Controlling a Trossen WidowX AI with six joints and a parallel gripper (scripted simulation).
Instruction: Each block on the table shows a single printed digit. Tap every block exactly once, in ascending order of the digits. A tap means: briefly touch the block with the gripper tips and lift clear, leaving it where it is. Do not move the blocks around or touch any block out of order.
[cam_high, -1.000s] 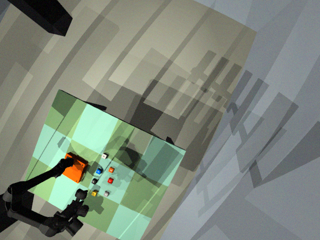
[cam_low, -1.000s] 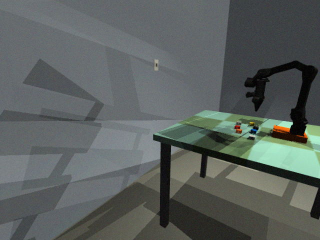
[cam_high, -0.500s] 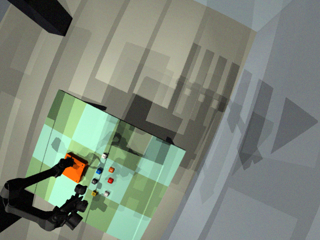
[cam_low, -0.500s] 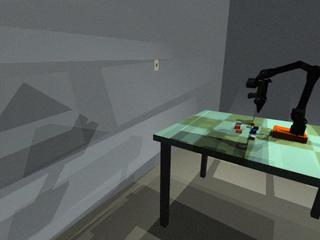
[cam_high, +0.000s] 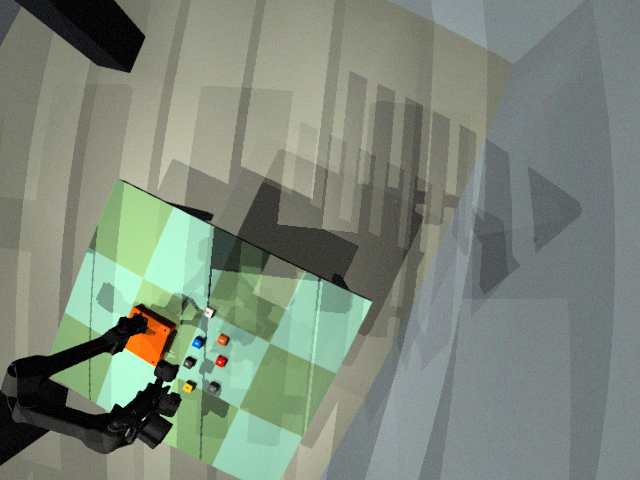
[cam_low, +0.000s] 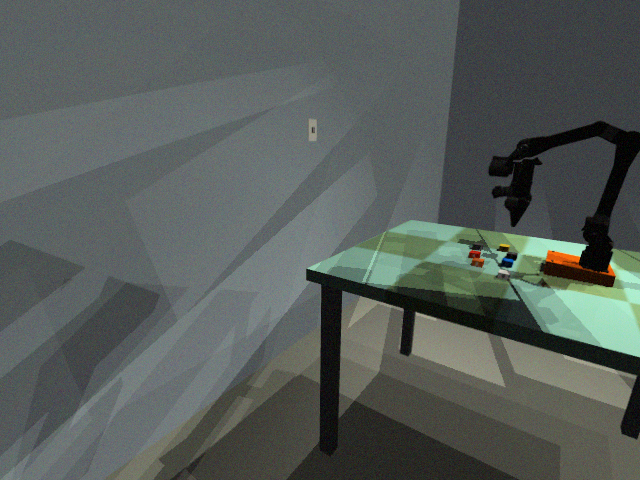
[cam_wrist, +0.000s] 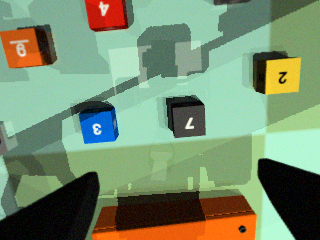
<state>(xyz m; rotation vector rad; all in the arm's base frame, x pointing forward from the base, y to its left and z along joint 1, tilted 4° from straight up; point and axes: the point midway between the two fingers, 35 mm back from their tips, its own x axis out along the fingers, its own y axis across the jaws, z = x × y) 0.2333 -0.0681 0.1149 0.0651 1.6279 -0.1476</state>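
My gripper tip is 200 mm to the right of the white block, 120 mm above it and 10 mm short of it. Also, from my gripper tip: blue block (120 mm below, 70 mm to the left, 10 mm ahead); red block (120 mm below, 110 mm ahead, 30 mm to the left); black block (120 mm below, 20 mm to the right, 10 mm behind).
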